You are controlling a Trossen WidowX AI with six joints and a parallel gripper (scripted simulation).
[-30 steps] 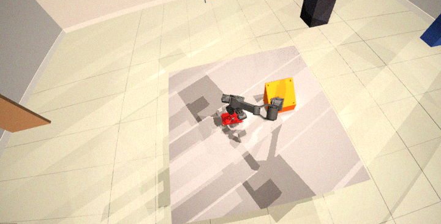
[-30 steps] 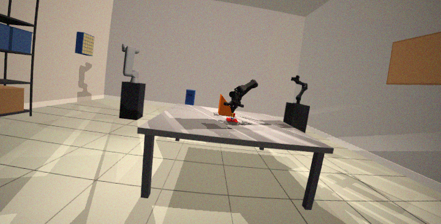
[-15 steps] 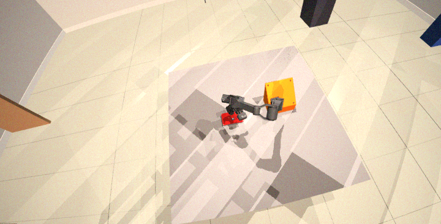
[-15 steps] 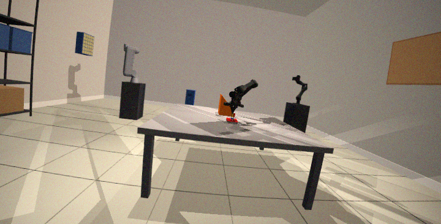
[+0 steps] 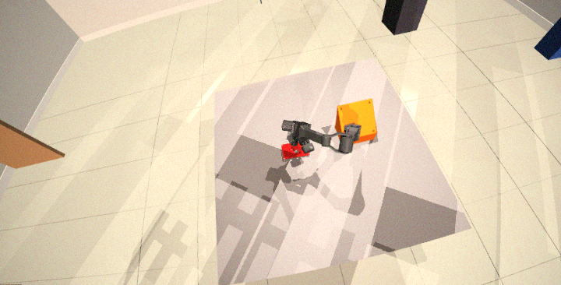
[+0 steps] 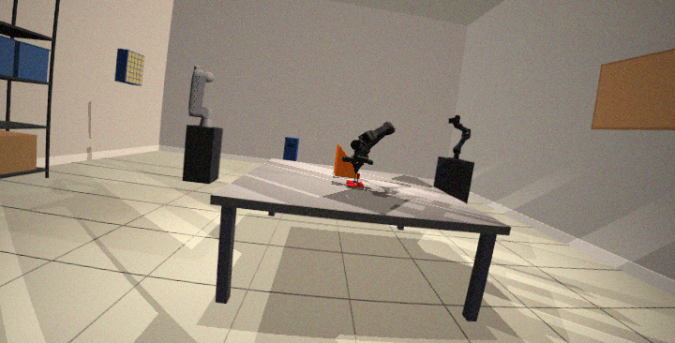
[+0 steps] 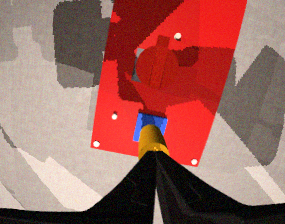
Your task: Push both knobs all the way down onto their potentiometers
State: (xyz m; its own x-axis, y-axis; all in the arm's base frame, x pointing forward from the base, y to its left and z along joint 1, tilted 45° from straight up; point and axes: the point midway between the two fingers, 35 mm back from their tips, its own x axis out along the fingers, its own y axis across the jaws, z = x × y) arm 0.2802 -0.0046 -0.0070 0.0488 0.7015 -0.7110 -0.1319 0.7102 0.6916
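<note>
The red knob is 5 cm ahead of my gripper tip and 1 cm to the left of it. The rest, counted from my gripper tip: potentiometer knob (2 cm below).
</note>
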